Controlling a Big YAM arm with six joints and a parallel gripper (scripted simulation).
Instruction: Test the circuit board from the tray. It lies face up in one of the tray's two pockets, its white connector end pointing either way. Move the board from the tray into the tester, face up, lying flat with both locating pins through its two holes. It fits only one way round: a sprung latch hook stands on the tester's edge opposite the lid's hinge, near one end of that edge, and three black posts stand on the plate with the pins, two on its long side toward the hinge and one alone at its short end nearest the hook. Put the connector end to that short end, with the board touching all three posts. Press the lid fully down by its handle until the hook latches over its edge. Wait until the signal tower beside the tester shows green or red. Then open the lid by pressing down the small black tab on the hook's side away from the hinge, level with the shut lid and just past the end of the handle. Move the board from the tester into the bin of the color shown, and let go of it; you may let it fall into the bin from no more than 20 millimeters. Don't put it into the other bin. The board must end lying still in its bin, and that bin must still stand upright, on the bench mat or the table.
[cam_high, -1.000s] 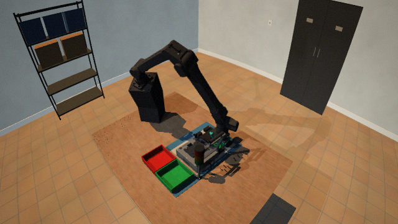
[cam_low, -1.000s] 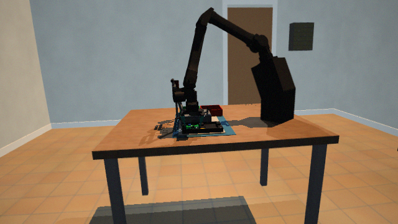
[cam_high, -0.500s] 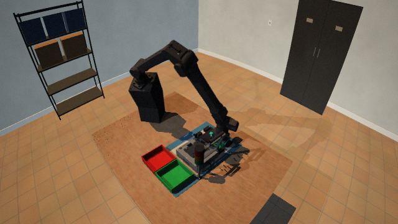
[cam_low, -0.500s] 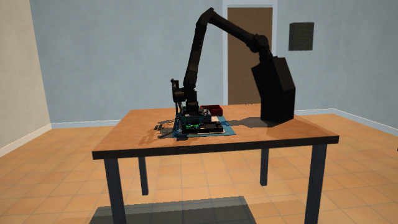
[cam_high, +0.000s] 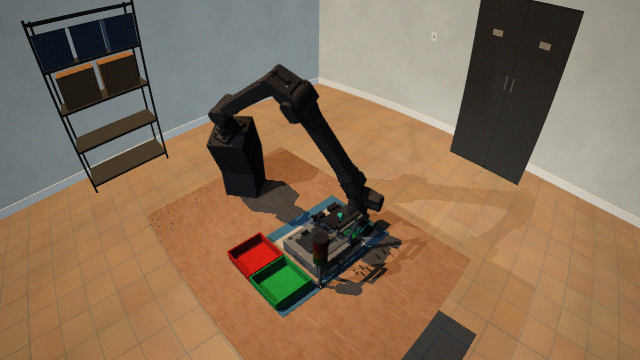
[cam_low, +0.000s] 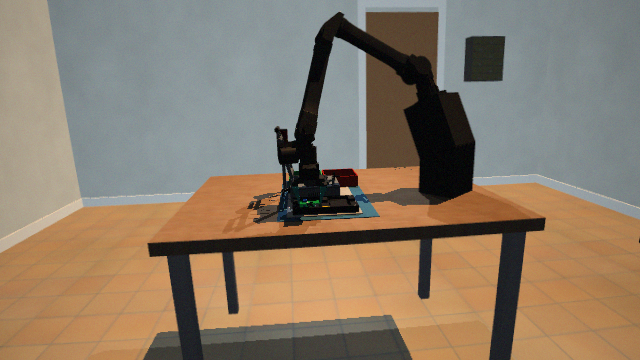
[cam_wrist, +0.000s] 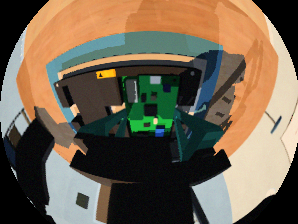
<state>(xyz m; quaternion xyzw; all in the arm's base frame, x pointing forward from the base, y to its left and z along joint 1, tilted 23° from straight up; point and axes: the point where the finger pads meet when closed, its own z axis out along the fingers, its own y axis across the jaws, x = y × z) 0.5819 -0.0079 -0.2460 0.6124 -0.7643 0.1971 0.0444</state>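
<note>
The green circuit board is right at my hand. From my hand the other things lie so: green bin: 9 cm behind, 36 cm to the right, 1 cm below; tester lid: 4 cm ahead, 19 cm to the right, 16 cm above; red bin: 23 cm behind, 32 cm to the right, 1 cm below.
</note>
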